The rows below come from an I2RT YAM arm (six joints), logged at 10 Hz.
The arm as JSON. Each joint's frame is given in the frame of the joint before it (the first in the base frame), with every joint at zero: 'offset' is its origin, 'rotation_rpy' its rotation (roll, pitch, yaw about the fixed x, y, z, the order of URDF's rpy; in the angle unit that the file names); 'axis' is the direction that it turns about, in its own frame. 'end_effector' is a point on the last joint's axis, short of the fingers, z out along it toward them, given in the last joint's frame.
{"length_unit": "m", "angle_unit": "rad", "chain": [
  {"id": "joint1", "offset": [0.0, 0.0, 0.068], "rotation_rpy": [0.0, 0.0, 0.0], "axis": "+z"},
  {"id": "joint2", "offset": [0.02, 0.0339, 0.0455], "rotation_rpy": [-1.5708, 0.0, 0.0], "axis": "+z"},
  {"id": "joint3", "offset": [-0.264, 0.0, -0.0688], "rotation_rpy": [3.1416, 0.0, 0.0], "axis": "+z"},
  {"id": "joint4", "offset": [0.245, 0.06, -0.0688], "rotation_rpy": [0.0, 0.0, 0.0], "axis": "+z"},
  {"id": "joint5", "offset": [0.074, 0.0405, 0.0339], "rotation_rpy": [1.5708, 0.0, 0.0], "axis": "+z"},
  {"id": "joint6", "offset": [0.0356, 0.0, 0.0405], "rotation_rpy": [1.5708, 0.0, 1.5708], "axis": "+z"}
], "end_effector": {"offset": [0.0, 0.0, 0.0], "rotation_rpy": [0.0, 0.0, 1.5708]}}
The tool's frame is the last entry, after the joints.
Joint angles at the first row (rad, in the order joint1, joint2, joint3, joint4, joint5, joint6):
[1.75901 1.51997 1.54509 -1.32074 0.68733 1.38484]
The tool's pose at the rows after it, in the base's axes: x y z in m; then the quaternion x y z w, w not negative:
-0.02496 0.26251 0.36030 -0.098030 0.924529 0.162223 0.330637
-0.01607 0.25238 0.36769 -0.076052 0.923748 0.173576 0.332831
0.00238 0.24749 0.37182 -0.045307 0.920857 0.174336 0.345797
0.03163 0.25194 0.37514 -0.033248 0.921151 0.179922 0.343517
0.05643 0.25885 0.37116 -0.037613 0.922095 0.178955 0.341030
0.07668 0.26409 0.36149 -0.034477 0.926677 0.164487 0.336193
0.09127 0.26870 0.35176 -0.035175 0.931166 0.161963 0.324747
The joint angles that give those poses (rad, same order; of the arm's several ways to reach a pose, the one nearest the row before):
[1.75152 1.45738 1.54118 -1.31838 0.68889 1.41862]
[1.72437 1.41486 1.53108 -1.31902 0.69238 1.42601]
[1.65458 1.38689 1.51896 -1.29896 0.70544 1.40579]
[1.53102 1.37867 1.51380 -1.20954 0.65141 1.28809]
[1.43149 1.38921 1.49640 -1.12133 0.59451 1.17532]
[1.35663 1.41264 1.47701 -1.07591 0.55629 1.11861]
[1.30450 1.43093 1.45334 -1.02605 0.50874 1.07771]

